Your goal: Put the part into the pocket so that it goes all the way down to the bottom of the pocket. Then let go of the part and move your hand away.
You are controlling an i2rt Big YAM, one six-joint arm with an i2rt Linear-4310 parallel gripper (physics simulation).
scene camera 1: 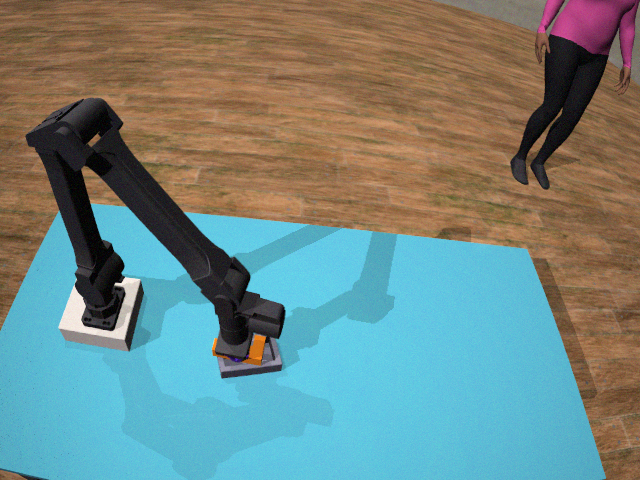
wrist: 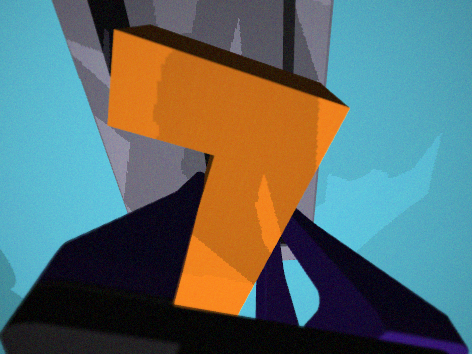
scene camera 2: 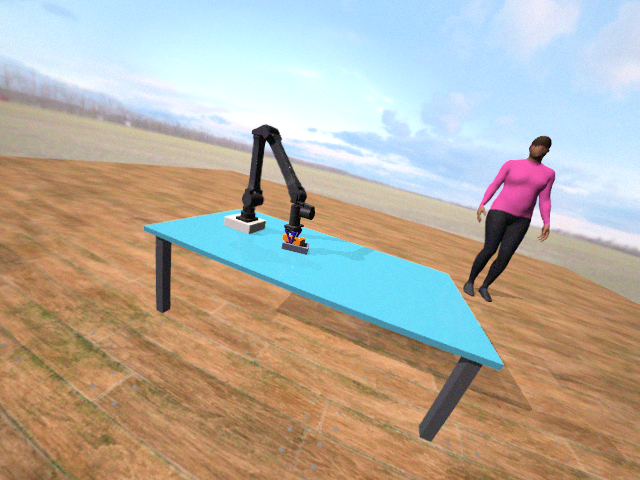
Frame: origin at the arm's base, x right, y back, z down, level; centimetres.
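Seen in the pictures: gripper, fingertip midpoint: (scene camera 1: 237, 355) (wrist: 233, 192) (scene camera 2: 292, 242); arm's base, link origin: (scene camera 1: 104, 308) (scene camera 2: 247, 219).
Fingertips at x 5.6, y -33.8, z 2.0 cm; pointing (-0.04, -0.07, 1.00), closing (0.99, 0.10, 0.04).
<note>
Pixels of each thing's middle, then the offset from my fingertips to it. Level surfaces: height alone.
- orange L-shaped part, body centre: (wrist: 196, 205) (scene camera 1: 239, 346) (scene camera 2: 293, 239) dx -1.4, dy -0.1, dz -1.6 cm
- grey block with the pocket, body centre: (wrist: 213, 127) (scene camera 1: 247, 354) (scene camera 2: 295, 246) dx -1.4, dy -2.1, dz +1.8 cm
- blue table, surface height: dz +3.6 cm
The orange L-shaped part (scene camera 1: 258, 351) (scene camera 2: 300, 241) (wrist: 250, 120) is held over the grey block with the pocket (scene camera 1: 251, 368) (scene camera 2: 294, 249) (wrist: 120, 154). In the wrist view the part looks larger and nearer than the block and is turned at an angle to the block's edges. In scene camera 1 one orange end sticks out past the block's left side. My gripper (scene camera 1: 236, 357) (scene camera 2: 292, 238) (wrist: 233, 192) is shut on the part's longer leg, with dark purple fingers on both sides. The part and the hand hide much of the pocket. The exact height gap is hard to tell.
The arm's white base block (scene camera 1: 100, 315) (scene camera 2: 244, 223) stands at the left of the blue table (scene camera 1: 413, 361) (scene camera 2: 361, 289). A person in a pink top (scene camera 1: 589, 25) (scene camera 2: 519, 186) is beyond the table's far side, apart from it.
</note>
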